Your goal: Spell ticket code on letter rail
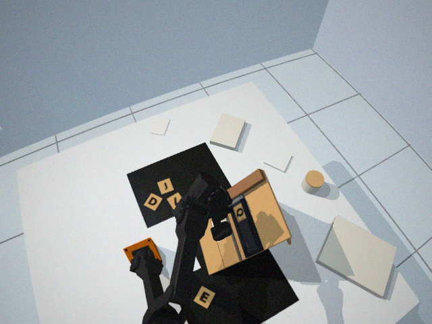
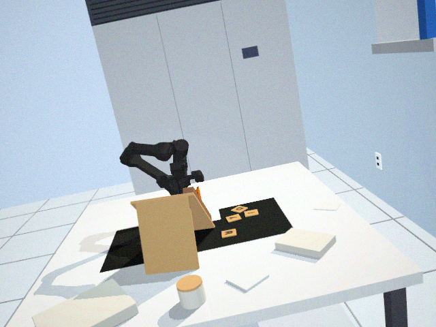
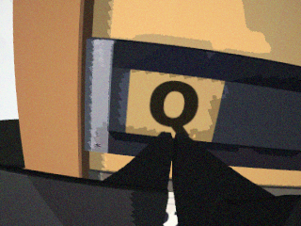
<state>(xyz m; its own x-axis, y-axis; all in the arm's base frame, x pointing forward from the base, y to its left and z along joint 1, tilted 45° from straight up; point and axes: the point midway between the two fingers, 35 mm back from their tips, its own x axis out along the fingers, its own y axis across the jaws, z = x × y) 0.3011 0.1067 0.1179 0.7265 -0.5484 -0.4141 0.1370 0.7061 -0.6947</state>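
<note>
The white ticket lies 100 mm below my gripper tip, 30 mm behind it and 10 mm to the right of it. The rest, counted from my gripper tip: pale box (410 mm ahead, 320 mm to the right, 180 mm below); lidded jar (410 mm ahead, 160 mm below, 20 mm to the left); black mat (190 mm below, 130 mm behind, 20 mm to the left).
</note>
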